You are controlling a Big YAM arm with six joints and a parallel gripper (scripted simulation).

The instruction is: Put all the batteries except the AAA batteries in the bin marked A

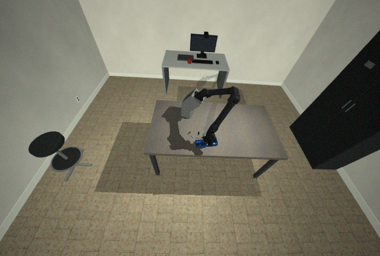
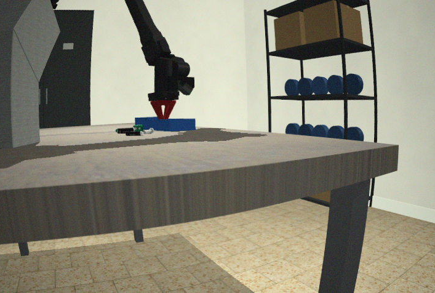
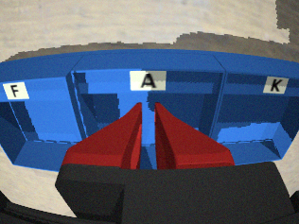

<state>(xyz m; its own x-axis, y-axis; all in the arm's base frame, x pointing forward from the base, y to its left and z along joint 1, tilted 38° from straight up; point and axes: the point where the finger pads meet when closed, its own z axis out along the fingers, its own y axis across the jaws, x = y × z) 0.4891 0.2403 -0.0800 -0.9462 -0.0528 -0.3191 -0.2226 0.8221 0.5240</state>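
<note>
My gripper is now 1 cm above the blue tray. From my hand the other things lie so: green 9 V battery 9 cm behind, 3 cm to the right, 2 cm below; white bolt 17 cm to the right, 8 cm behind, 2 cm below; thin green battery 14 cm behind, 3 cm to the right, 2 cm below.
</note>
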